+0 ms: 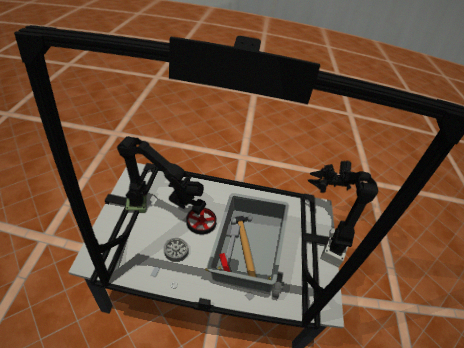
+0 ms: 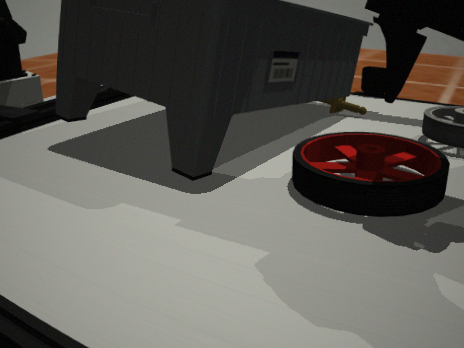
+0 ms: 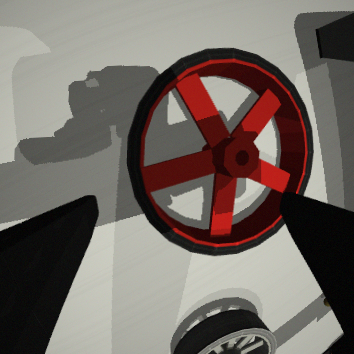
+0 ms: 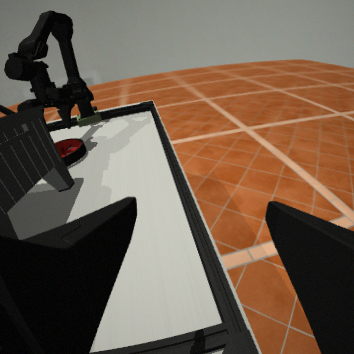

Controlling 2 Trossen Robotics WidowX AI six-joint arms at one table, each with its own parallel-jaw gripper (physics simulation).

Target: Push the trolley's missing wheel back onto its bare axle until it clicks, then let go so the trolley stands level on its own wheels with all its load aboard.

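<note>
The grey trolley stands on legs at its back end, with a grey wheel at its front right corner. Its bare brass axle sticks out at the front left. A loose grey wheel and a larger red wheel with black tyre lie flat left of it. My left gripper is open and empty above the red wheel. My right gripper is open and empty, high beyond the trolley's right side.
A wooden-handled hammer and a red-handled tool lie inside the trolley. Small pale pieces lie near the table's front edge. A black frame stands around the table, with a dark panel overhead.
</note>
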